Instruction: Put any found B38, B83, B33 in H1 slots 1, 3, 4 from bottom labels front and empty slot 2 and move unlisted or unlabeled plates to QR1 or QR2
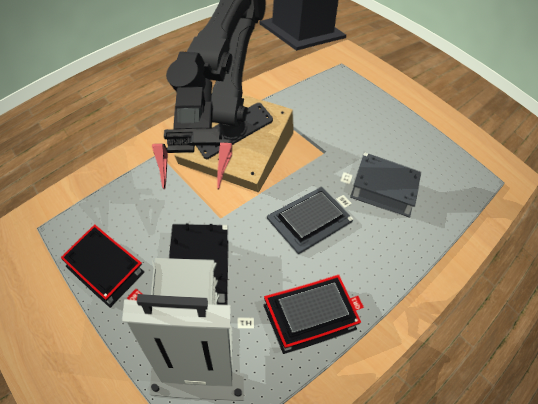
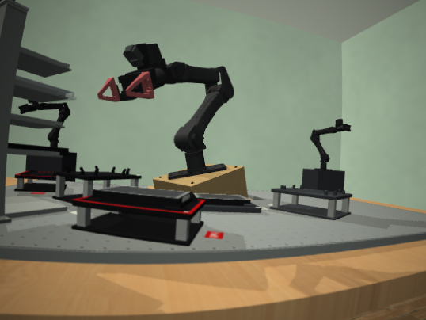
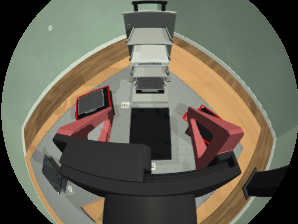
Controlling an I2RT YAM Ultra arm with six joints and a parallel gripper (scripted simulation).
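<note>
Right now my hand is 17 cm short of the pale translucent plate, 11 cm to the left of it and 4 cm above it. The rest, counted from my hand: plate hotel H1: 24 cm ahead, 15 cm to the right, 10 cm below; hotel handle: 24 cm ahead, 15 cm to the right, 9 cm above; red-edged quarantine nest: 9 cm behind, 21 cm to the right, 22 cm below.
</note>
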